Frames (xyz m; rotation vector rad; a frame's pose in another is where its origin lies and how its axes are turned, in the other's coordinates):
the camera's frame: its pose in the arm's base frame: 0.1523 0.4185 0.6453 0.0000 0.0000 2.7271
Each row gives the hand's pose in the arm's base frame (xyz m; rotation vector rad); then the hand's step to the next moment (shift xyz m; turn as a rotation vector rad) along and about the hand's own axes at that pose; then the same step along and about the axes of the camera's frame.
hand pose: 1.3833 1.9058 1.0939 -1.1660 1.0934 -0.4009
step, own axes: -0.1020 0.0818 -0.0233 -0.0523 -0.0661 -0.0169
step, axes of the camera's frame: 0.1197 -0.0526 -0.0231 0.0209 0.0049 0.0832
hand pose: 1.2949 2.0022 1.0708 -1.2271 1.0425 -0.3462
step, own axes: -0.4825 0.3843 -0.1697 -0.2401 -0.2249 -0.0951
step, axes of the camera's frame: 0.6125 -0.1464 -0.1125 0.1371 0.0218 0.3131
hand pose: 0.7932 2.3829 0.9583 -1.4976 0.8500 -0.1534
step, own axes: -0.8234 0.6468 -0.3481 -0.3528 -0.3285 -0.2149
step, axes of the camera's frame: 1.0705 0.1684 -0.2078 0.2174 0.1048 0.4694
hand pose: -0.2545 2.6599 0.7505 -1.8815 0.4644 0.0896
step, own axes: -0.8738 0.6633 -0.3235 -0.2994 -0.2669 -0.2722
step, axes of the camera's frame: 0.9018 0.6663 -0.2258 0.1671 0.1752 0.4199
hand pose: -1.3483 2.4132 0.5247 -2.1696 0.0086 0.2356
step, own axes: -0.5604 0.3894 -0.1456 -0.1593 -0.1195 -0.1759
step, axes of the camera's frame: 0.3588 0.5820 -0.1393 0.0708 0.1270 0.2224
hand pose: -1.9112 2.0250 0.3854 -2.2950 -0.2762 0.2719
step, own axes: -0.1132 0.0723 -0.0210 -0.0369 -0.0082 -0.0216
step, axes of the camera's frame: 0.0479 0.1243 -0.0274 0.0195 0.0304 0.0244
